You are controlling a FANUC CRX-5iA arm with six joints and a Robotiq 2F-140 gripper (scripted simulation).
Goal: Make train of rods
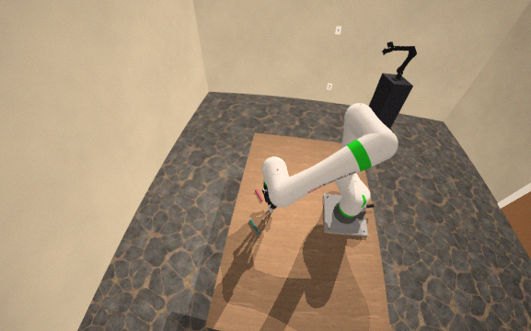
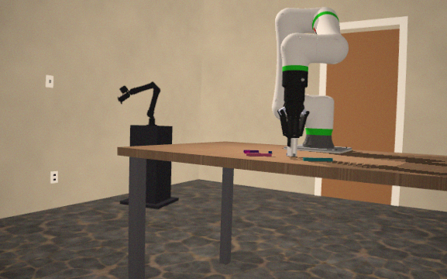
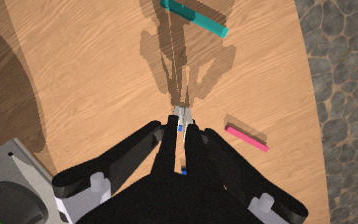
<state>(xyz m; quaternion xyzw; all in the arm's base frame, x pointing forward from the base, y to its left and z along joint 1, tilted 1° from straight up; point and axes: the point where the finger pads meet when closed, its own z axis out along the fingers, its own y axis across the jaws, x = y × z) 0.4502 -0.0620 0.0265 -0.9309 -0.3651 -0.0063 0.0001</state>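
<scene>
My gripper is now 30 mm above the grey rod. Also, from my hand: pink rod (70 mm ahead, 110 mm to the right, 30 mm below); turquoise rod (100 mm ahead, 100 mm to the left, 30 mm below); magenta rod (10 mm behind, 170 mm to the right, 30 mm below).
</scene>
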